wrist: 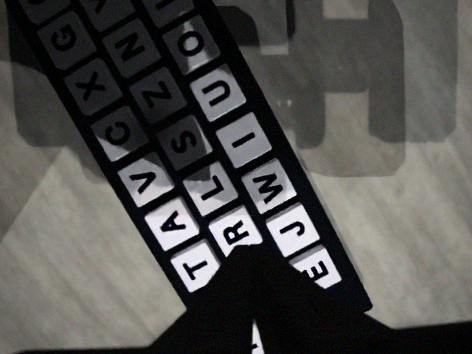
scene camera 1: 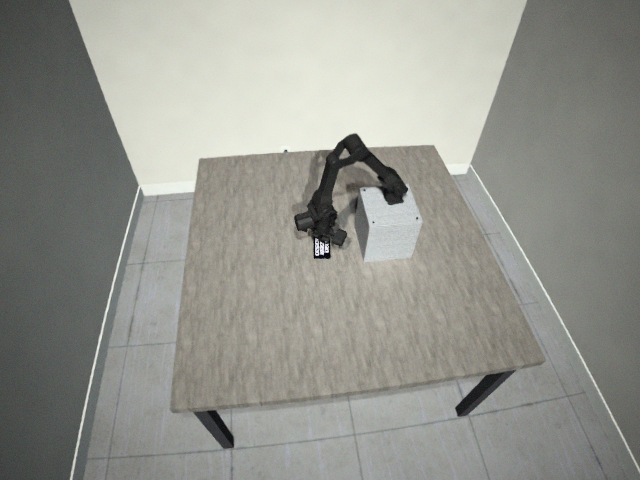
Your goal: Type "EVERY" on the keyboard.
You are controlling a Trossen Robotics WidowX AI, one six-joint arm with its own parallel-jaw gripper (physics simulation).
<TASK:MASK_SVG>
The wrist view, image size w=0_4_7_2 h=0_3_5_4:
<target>my gripper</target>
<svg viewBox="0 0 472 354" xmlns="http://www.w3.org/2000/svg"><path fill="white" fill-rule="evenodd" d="M472 320L394 329L339 299L265 245L250 244L248 246L243 244L234 246L188 309L147 347L26 350L14 354L252 354L253 310L264 354L472 354Z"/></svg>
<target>black keyboard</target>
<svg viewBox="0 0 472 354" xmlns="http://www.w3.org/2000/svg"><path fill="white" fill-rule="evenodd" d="M253 310L252 354L264 354ZM4 0L96 162L186 309L200 294L234 246L243 244L248 246L250 244L265 245L327 291L363 313L373 308L373 304L310 181L213 0Z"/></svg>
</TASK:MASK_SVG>
